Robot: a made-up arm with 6 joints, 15 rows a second.
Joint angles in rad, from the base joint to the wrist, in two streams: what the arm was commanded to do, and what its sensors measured. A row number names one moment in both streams.
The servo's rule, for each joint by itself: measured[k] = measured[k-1] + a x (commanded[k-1-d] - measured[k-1]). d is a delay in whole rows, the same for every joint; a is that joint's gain. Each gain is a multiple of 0.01, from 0.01 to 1. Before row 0 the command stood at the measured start. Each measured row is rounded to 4 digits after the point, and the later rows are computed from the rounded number. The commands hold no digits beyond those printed.
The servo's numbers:
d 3
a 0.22 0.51 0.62 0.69 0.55 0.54
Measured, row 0:
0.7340, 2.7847, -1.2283, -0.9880, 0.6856, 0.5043
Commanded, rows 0 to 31:
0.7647, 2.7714, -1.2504, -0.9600, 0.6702, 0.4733
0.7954, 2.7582, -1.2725, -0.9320, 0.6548, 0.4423
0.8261, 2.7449, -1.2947, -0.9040, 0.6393, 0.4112
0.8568, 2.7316, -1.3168, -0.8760, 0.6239, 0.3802
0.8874, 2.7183, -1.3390, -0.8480, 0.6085, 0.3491
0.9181, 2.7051, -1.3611, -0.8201, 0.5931, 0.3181
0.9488, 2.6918, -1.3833, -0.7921, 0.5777, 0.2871
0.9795, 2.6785, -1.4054, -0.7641, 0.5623, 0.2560
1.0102, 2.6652, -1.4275, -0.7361, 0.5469, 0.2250
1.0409, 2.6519, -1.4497, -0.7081, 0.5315, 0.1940
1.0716, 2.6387, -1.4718, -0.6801, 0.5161, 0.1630
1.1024, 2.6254, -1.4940, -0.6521, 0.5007, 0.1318
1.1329, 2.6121, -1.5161, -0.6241, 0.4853, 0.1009
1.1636, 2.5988, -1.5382, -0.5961, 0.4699, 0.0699
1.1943, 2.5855, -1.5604, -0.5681, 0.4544, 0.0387
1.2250, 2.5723, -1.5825, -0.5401, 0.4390, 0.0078
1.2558, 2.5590, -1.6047, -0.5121, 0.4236, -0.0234
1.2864, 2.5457, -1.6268, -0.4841, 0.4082, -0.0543
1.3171, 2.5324, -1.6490, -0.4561, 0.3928, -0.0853
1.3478, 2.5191, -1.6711, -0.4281, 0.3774, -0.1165
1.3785, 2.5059, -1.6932, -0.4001, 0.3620, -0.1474
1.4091, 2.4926, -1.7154, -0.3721, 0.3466, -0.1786
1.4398, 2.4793, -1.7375, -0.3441, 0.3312, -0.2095
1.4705, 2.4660, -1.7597, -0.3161, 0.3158, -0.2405
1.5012, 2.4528, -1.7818, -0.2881, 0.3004, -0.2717
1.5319, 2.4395, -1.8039, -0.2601, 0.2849, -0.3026
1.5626, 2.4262, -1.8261, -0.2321, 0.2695, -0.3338
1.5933, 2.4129, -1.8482, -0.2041, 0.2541, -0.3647
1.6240, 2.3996, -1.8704, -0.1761, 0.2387, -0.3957
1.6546, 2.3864, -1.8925, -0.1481, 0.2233, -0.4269
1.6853, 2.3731, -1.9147, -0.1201, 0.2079, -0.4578
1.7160, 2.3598, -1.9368, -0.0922, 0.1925, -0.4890
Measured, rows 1 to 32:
0.7340, 2.7847, -1.2283, -0.9880, 0.6856, 0.5043
0.7340, 2.7847, -1.2283, -0.9880, 0.6856, 0.5043
0.7340, 2.7847, -1.2283, -0.9880, 0.6856, 0.5043
0.7408, 2.7779, -1.2420, -0.9687, 0.6771, 0.4876
0.7528, 2.7679, -1.2609, -0.9434, 0.6648, 0.4631
0.7689, 2.7562, -1.2819, -0.9162, 0.6508, 0.4351
0.7882, 2.7437, -1.3035, -0.8885, 0.6360, 0.4055
0.8100, 2.7307, -1.3255, -0.8606, 0.6209, 0.3750
0.8338, 2.7176, -1.3476, -0.8327, 0.6056, 0.3443
0.8591, 2.7044, -1.3697, -0.8047, 0.5903, 0.3134
0.8856, 2.6912, -1.3918, -0.7767, 0.5749, 0.2824
0.9130, 2.6779, -1.4139, -0.7487, 0.5595, 0.2514
0.9411, 2.6646, -1.4361, -0.7207, 0.5441, 0.2204
0.9698, 2.6514, -1.4582, -0.6927, 0.5287, 0.1894
0.9990, 2.6381, -1.4804, -0.6647, 0.5133, 0.1583
1.0285, 2.6248, -1.5025, -0.6367, 0.4979, 0.1273
1.0582, 2.6115, -1.5246, -0.6087, 0.4825, 0.0963
1.0881, 2.5982, -1.5468, -0.5807, 0.4670, 0.0652
1.1182, 2.5850, -1.5689, -0.5527, 0.4516, 0.0342
1.1485, 2.5717, -1.5911, -0.5247, 0.4362, 0.0031
1.1788, 2.5584, -1.6132, -0.4967, 0.4208, -0.0279
1.2092, 2.5451, -1.6354, -0.4687, 0.4054, -0.0589
1.2397, 2.5318, -1.6575, -0.4407, 0.3900, -0.0900
1.2702, 2.5186, -1.6796, -0.4127, 0.3746, -0.1210
1.3008, 2.5053, -1.7018, -0.3847, 0.3592, -0.1521
1.3314, 2.4920, -1.7239, -0.3567, 0.3438, -0.1831
1.3620, 2.4787, -1.7461, -0.3287, 0.3284, -0.2141
1.3926, 2.4655, -1.7682, -0.3007, 0.3130, -0.2452
1.4232, 2.4522, -1.7903, -0.2727, 0.2975, -0.2762
1.4539, 2.4389, -1.8125, -0.2447, 0.2821, -0.3073
1.4846, 2.4256, -1.8346, -0.2167, 0.2667, -0.3383
1.5153, 2.4123, -1.8568, -0.1887, 0.2513, -0.3693

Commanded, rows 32 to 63:
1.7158, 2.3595, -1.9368, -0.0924, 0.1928, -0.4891
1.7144, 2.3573, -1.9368, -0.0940, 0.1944, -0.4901
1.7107, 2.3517, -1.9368, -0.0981, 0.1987, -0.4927
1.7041, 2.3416, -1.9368, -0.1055, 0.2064, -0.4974
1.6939, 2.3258, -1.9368, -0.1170, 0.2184, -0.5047
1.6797, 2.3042, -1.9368, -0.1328, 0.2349, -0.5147
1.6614, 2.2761, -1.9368, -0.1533, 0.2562, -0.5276
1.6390, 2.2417, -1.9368, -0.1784, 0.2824, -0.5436
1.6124, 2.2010, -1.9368, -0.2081, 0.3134, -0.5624
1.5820, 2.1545, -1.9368, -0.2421, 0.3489, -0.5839
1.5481, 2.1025, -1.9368, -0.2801, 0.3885, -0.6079
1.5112, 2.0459, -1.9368, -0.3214, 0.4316, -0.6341
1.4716, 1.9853, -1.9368, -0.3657, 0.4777, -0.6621
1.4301, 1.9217, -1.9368, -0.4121, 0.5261, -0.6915
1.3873, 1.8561, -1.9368, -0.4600, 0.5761, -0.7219
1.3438, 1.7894, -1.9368, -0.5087, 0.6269, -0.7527
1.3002, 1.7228, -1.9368, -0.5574, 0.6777, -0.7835
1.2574, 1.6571, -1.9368, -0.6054, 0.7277, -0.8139
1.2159, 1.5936, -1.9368, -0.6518, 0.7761, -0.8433
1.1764, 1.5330, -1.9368, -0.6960, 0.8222, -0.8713
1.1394, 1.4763, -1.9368, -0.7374, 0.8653, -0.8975
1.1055, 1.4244, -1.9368, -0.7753, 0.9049, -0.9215
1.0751, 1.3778, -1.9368, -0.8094, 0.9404, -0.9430
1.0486, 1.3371, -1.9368, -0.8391, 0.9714, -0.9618
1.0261, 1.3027, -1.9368, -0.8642, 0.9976, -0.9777
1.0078, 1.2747, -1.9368, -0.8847, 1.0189, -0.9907
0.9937, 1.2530, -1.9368, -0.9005, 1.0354, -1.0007
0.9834, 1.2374, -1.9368, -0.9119, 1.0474, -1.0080
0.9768, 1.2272, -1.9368, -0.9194, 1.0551, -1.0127
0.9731, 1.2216, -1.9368, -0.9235, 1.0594, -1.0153
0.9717, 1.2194, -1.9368, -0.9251, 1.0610, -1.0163
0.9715, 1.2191, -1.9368, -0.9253, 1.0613, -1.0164
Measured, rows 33 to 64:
1.5459, 2.3991, -1.8789, -0.1607, 0.2359, -0.4004
1.5766, 2.3858, -1.9011, -0.1327, 0.2205, -0.4314
1.6073, 2.3725, -1.9232, -0.1048, 0.2051, -0.4625
1.6312, 2.3659, -1.9316, -0.0962, 0.1983, -0.4769
1.6495, 2.3615, -1.9348, -0.0947, 0.1962, -0.4840
1.6630, 2.3565, -1.9360, -0.0970, 0.1976, -0.4887
1.6720, 2.3489, -1.9365, -0.1029, 0.2024, -0.4934
1.6768, 2.3371, -1.9367, -0.1126, 0.2112, -0.4995
1.6774, 2.3203, -1.9368, -0.1265, 0.2242, -0.5077
1.6739, 2.2978, -1.9368, -0.1450, 0.2418, -0.5184
1.6662, 2.2692, -1.9368, -0.1680, 0.2641, -0.5320
1.6544, 2.2344, -1.9368, -0.1957, 0.2912, -0.5484
1.6385, 2.1937, -1.9368, -0.2277, 0.3229, -0.5676
1.6186, 2.1472, -1.9368, -0.2639, 0.3590, -0.5894
1.5950, 2.0955, -1.9368, -0.3036, 0.3989, -0.6135
1.5679, 2.0393, -1.9368, -0.3464, 0.4422, -0.6397
1.5376, 1.9793, -1.9368, -0.3917, 0.4883, -0.6677
1.5045, 1.9165, -1.9368, -0.4388, 0.5366, -0.6970
1.4691, 1.8517, -1.9368, -0.4870, 0.5863, -0.7271
1.4319, 1.7860, -1.9368, -0.5356, 0.6366, -0.7576
1.3935, 1.7203, -1.9368, -0.5838, 0.6867, -0.7880
1.3544, 1.6557, -1.9368, -0.6307, 0.7359, -0.8179
1.3152, 1.5931, -1.9368, -0.6758, 0.7834, -0.8467
1.2765, 1.5335, -1.9368, -0.7183, 0.8284, -0.8741
1.2389, 1.4779, -1.9368, -0.7576, 0.8705, -0.8997
1.2029, 1.4268, -1.9368, -0.7933, 0.9089, -0.9231
1.1690, 1.3811, -1.9368, -0.8249, 0.9433, -0.9440
1.1376, 1.3411, -1.9368, -0.8520, 0.9732, -0.9622
1.1090, 1.3072, -1.9368, -0.8746, 0.9983, -0.9776
1.0836, 1.2796, -1.9368, -0.8925, 1.0187, -0.9901
1.0616, 1.2581, -1.9368, -0.9059, 1.0345, -0.9998
1.0429, 1.2423, -1.9368, -0.9152, 1.0458, -1.0068

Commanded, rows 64 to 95:
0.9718, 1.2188, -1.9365, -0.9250, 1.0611, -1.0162
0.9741, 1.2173, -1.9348, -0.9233, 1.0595, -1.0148
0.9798, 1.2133, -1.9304, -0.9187, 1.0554, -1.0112
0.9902, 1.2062, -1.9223, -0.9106, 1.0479, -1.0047
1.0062, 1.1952, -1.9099, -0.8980, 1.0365, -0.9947
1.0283, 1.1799, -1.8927, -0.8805, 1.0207, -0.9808
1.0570, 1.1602, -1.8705, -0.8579, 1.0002, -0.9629
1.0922, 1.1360, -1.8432, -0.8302, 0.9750, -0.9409
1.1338, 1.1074, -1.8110, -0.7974, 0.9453, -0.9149
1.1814, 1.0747, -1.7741, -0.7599, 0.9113, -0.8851
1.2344, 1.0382, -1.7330, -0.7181, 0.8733, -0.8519
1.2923, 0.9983, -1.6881, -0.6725, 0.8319, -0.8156
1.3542, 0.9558, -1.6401, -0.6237, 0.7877, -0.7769
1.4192, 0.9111, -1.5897, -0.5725, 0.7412, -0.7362
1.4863, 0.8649, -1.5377, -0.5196, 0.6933, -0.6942
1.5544, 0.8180, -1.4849, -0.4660, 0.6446, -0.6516
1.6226, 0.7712, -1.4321, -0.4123, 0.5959, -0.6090
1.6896, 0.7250, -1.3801, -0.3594, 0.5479, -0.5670
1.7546, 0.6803, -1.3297, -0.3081, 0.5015, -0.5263
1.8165, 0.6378, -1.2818, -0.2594, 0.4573, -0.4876
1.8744, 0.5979, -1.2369, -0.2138, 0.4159, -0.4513
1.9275, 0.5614, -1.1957, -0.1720, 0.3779, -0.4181
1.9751, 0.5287, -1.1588, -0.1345, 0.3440, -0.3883
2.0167, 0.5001, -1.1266, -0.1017, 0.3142, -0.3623
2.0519, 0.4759, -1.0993, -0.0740, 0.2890, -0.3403
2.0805, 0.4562, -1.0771, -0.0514, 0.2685, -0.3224
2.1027, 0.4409, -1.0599, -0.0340, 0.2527, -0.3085
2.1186, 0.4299, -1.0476, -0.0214, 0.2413, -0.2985
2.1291, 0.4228, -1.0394, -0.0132, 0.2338, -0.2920
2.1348, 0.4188, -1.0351, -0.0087, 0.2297, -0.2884
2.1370, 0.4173, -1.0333, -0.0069, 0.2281, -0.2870
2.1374, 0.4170, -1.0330, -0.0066, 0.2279, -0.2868
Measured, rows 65 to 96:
1.0275, 1.2317, -1.9368, -0.9209, 1.0533, -1.0114
1.0152, 1.2254, -1.9368, -0.9238, 1.0575, -1.0140
1.0056, 1.2222, -1.9368, -0.9248, 1.0596, -1.0153
0.9982, 1.2205, -1.9366, -0.9249, 1.0604, -1.0158
0.9929, 1.2189, -1.9355, -0.9238, 1.0599, -1.0153
0.9900, 1.2160, -1.9323, -0.9203, 1.0574, -1.0131
0.9900, 1.2110, -1.9261, -0.9136, 1.0522, -1.0086
0.9936, 1.2029, -1.9161, -0.9028, 1.0436, -1.0011
1.0012, 1.1912, -1.9016, -0.8874, 1.0310, -0.9901
1.0135, 1.1754, -1.8823, -0.8670, 1.0141, -0.9754
1.0308, 1.1553, -1.8581, -0.8416, 0.9926, -0.9568
1.0535, 1.1309, -1.8289, -0.8111, 0.9666, -0.9342
1.0816, 1.1022, -1.7949, -0.7758, 0.9362, -0.9077
1.1152, 1.0696, -1.7565, -0.7360, 0.9016, -0.8776
1.1542, 1.0332, -1.7141, -0.6922, 0.8633, -0.8441
1.1982, 0.9937, -1.6682, -0.6449, 0.8217, -0.8078
1.2468, 0.9516, -1.6195, -0.5949, 0.7774, -0.7691
1.2995, 0.9074, -1.5688, -0.5429, 0.7311, -0.7287
1.3556, 0.8618, -1.5168, -0.4898, 0.6835, -0.6871
1.4143, 0.8156, -1.4643, -0.4363, 0.6353, -0.6449
1.4749, 0.7694, -1.4121, -0.3832, 0.5872, -0.6028
1.5364, 0.7240, -1.3610, -0.3314, 0.5401, -0.5615
1.5980, 0.6800, -1.3119, -0.2817, 0.4946, -0.5216
1.6588, 0.6381, -1.2654, -0.2348, 0.4513, -0.4836
1.7179, 0.5990, -1.2222, -0.1915, 0.4109, -0.4482
1.7745, 0.5631, -1.1829, -0.1522, 0.3741, -0.4159
1.8278, 0.5310, -1.1480, -0.1174, 0.3412, -0.3870
1.8771, 0.5029, -1.1178, -0.0875, 0.3125, -0.3618
1.9218, 0.4791, -1.0926, -0.0626, 0.2883, -0.3405
1.9616, 0.4596, -1.0723, -0.0429, 0.2687, -0.3232
1.9961, 0.4445, -1.0570, -0.0281, 0.2536, -0.3099
2.0254, 0.4334, -1.0461, -0.0178, 0.2427, -0.3002

